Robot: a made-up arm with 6 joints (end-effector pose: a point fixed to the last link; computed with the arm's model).
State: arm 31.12 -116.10 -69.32 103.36 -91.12 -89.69
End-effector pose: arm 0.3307 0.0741 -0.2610 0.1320 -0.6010 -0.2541 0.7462
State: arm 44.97 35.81 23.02 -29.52 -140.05 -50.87
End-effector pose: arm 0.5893 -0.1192 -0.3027 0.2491 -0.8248 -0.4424 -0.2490
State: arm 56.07 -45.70 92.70 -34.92 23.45 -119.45
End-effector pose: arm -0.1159 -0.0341 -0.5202 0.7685 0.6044 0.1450 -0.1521
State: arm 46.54 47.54 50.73 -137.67 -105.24 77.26
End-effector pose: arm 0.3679 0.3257 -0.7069 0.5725 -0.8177 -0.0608 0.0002
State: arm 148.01 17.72 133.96 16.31 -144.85 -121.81
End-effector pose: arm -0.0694 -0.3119 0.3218 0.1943 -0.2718 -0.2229 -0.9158
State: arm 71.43 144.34 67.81 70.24 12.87 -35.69
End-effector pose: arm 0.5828 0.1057 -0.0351 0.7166 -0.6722 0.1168 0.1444
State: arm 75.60 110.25 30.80 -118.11 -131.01 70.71
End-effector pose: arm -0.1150 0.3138 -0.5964 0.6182 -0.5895 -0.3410 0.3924
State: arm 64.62 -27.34 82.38 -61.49 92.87 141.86
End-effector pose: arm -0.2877 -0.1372 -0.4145 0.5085 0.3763 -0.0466 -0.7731
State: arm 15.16 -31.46 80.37 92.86 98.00 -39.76
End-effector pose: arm -0.0910 0.0421 -0.3933 0.4405 0.7893 -0.2453 -0.3503
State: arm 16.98 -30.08 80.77 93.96 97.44 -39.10
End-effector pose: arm -0.1045 0.0345 -0.3850 0.4568 0.7763 -0.2348 -0.3654
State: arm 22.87 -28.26 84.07 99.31 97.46 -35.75
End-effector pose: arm -0.1479 0.0332 -0.3439 0.4898 0.7355 -0.1976 -0.4244
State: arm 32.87 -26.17 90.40 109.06 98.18 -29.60
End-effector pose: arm -0.1983 0.0402 -0.2638 0.5346 0.6542 -0.1289 -0.5193
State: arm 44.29 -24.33 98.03 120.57 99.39 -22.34
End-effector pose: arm -0.2184 0.0531 -0.1743 0.5751 0.5423 -0.0422 -0.6110
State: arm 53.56 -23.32 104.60 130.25 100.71 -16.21
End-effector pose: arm -0.2094 0.0664 -0.1138 0.5988 0.4387 0.0357 -0.6691
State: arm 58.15 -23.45 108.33 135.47 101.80 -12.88
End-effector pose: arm -0.1965 0.0760 -0.0894 0.6057 0.3838 0.0783 -0.6926
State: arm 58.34 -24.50 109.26 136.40 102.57 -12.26
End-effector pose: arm -0.1904 0.0813 -0.0862 0.6029 0.3812 0.0827 -0.6959
